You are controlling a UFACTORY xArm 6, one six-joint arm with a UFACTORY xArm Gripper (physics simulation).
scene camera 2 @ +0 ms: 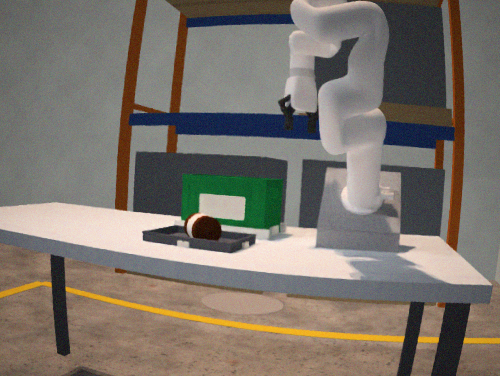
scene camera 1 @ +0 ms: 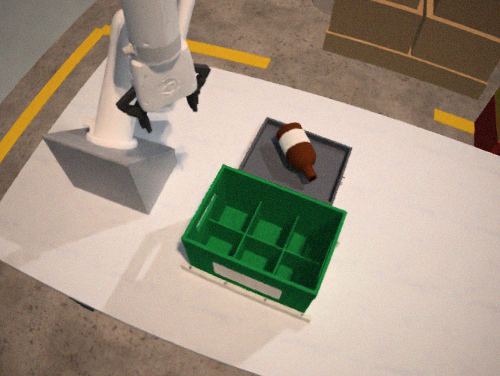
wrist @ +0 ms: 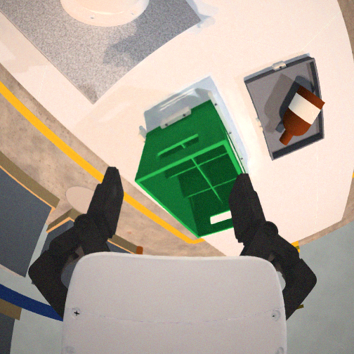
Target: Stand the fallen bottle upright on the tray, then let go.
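Pixels of known places: gripper, between the fingertips: [scene camera 2: 300, 131] [scene camera 1: 170, 117]; arm's base, origin of its link: [scene camera 2: 362, 198] [scene camera 1: 111, 141].
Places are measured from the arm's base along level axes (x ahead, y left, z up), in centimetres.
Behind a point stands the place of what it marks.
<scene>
A brown bottle [scene camera 1: 301, 153] @(x 42.9, y 15.4, z -6.4 cm) [scene camera 2: 204, 227] @(x 38.6, y 24.3, z -8.8 cm) [wrist: 301, 114] with a white label band lies on its side on the grey tray [scene camera 1: 342, 172] @(x 54.3, y 16.9, z -11.3 cm) [scene camera 2: 235, 243] @(x 30.2, y 25.4, z -11.8 cm) [wrist: 262, 135]. In scene camera 1 its neck points towards the green crate; in scene camera 2 its base faces the camera and its neck is hidden. My gripper [scene camera 1: 171, 119] @(x 19.7, y -2.5, z 18.3 cm) [scene camera 2: 300, 131] @(x 19.7, y -2.5, z 18.3 cm) [wrist: 177, 183] is open with nothing between its fingers. It hangs high above the table, on the robot base's side of the tray and well apart from the bottle.
A green crate [scene camera 1: 267, 240] @(x 41.2, y -6.4, z -13.1 cm) [scene camera 2: 265, 202] @(x 28.5, y -0.2, z -3.1 cm) [wrist: 170, 165] with dividers stands right beside the tray on the white table [scene camera 1: 410, 240] @(x 75.8, y 4.7, z -13.9 cm) [scene camera 2: 295, 260] @(x 14.7, y 29.4, z -13.9 cm). The grey base block [scene camera 1: 110, 165] @(x 6.7, y -9.1, z 5.8 cm) [scene camera 2: 357, 225] @(x 0.9, y 7.2, z -7.1 cm) [wrist: 90, 65] carries the arm. Cardboard boxes [scene camera 1: 375, 25] stand beyond the table.
</scene>
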